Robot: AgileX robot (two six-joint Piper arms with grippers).
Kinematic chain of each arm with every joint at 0, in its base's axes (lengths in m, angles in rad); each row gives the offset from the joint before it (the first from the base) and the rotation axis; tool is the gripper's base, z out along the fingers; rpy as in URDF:
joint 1: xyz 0 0 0.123 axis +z
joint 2: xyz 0 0 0 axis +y
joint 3: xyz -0.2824 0 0.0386 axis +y
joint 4: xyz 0.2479 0 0.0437 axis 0.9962 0 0.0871
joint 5: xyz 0 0 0 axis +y
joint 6: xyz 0.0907 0 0.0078 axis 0.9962 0 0.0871
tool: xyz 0 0 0 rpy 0 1.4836 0
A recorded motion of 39 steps. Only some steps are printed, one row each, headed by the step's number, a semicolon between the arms.
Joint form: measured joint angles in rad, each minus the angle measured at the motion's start. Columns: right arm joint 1, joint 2, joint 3, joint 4, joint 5, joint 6; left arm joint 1, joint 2, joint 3, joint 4, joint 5, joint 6.
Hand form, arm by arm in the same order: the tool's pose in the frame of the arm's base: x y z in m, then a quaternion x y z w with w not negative. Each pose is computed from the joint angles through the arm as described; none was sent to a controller.
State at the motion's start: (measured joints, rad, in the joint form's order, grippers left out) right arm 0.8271 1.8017 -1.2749 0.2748 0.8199 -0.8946; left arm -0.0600 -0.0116 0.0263 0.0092 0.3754 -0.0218
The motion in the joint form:
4: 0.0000 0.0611 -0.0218 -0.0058 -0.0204 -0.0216; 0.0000 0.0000 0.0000 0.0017 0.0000 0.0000
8: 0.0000 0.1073 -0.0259 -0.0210 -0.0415 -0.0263; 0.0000 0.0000 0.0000 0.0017 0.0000 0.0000
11: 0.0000 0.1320 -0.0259 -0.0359 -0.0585 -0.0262; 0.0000 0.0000 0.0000 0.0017 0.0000 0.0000
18: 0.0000 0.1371 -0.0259 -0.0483 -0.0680 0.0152; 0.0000 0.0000 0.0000 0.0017 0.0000 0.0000
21: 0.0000 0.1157 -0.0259 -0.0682 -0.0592 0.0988; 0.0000 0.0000 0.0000 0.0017 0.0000 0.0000
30: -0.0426 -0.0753 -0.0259 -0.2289 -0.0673 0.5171; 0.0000 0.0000 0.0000 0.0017 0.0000 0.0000
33: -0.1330 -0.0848 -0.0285 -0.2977 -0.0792 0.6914; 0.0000 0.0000 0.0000 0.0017 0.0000 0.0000
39: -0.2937 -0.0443 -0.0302 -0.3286 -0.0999 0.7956; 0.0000 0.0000 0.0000 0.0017 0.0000 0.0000
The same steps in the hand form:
4: 0.2432 0.2901 0.2011 -0.69989 0.69101 0.10220 0.14906; 0.0525 -0.0028 0.1711 0.01829 0.80548 -0.01961 0.59201
8: 0.2480 0.2934 0.1849 -0.70416 0.69001 0.09383 0.13875; 0.0525 -0.0028 0.1711 0.01829 0.80548 -0.01961 0.59201
11: 0.2508 0.2946 0.1755 -0.70685 0.68899 0.08662 0.13473; 0.0525 -0.0028 0.1711 0.01829 0.80548 -0.01961 0.59201
18: 0.2521 0.2947 0.1736 -0.69488 0.70132 0.08402 0.13503; 0.0525 -0.0028 0.1711 0.01829 0.80548 -0.01961 0.59201
21: 0.2515 0.2925 0.1814 -0.67026 0.72447 0.08300 0.13786; 0.0525 -0.0028 0.1711 0.01829 0.80548 -0.01961 0.59201
30: 0.2582 0.2618 0.2527 -0.52252 0.81865 0.06682 0.22876; 0.0525 -0.0028 0.1711 0.01829 0.80548 -0.01961 0.59201
33: 0.2835 0.2341 0.2574 -0.42567 0.86983 0.05126 0.24409; 0.0525 -0.0028 0.1711 0.01829 0.80548 -0.01961 0.59201
39: 0.3244 0.1878 0.2438 -0.31632 0.91743 0.03024 0.23949; 0.0525 -0.0028 0.1711 0.01829 0.80548 -0.01961 0.59201

